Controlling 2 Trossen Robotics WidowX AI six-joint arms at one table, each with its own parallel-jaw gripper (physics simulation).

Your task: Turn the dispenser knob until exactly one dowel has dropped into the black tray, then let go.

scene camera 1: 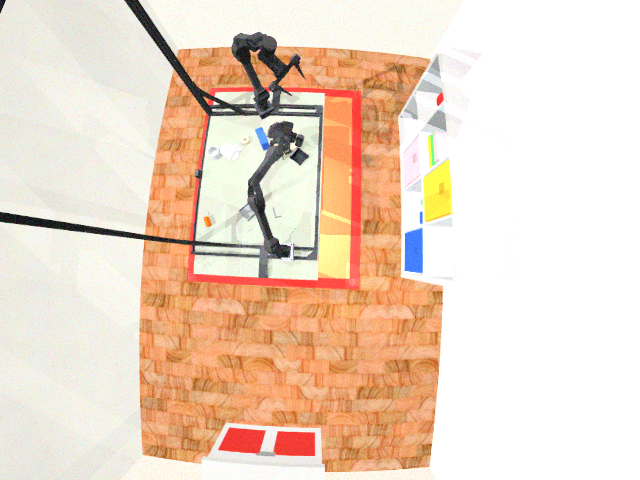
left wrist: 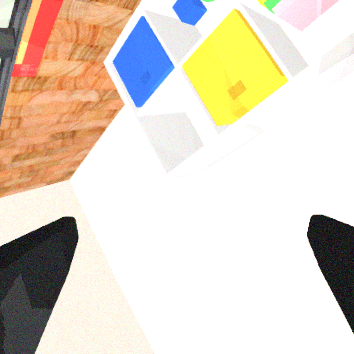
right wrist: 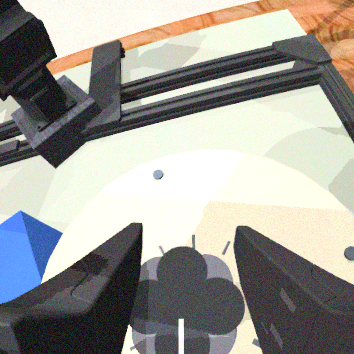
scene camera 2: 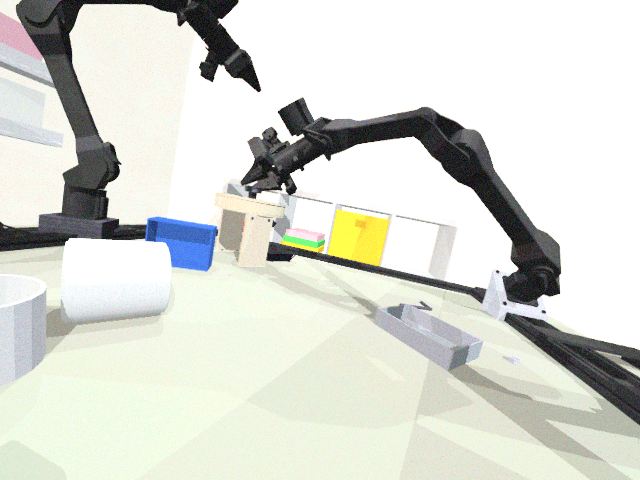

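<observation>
The pale wooden dispenser stands at the back in scene camera 2, with a dark lobed knob on its round top. A white pointer line on the knob points toward the bottom of the right wrist view. My right gripper is shut on the knob from above, one finger on each side. The black tray lies beside the dispenser; I cannot tell whether a dowel is in it. My left gripper is open and empty, raised away from the dispenser.
A blue bin stands close to the dispenser. A white cylinder and a white cup are farther off. A grey tray lies below the right arm. An orange object lies near the table's left edge.
</observation>
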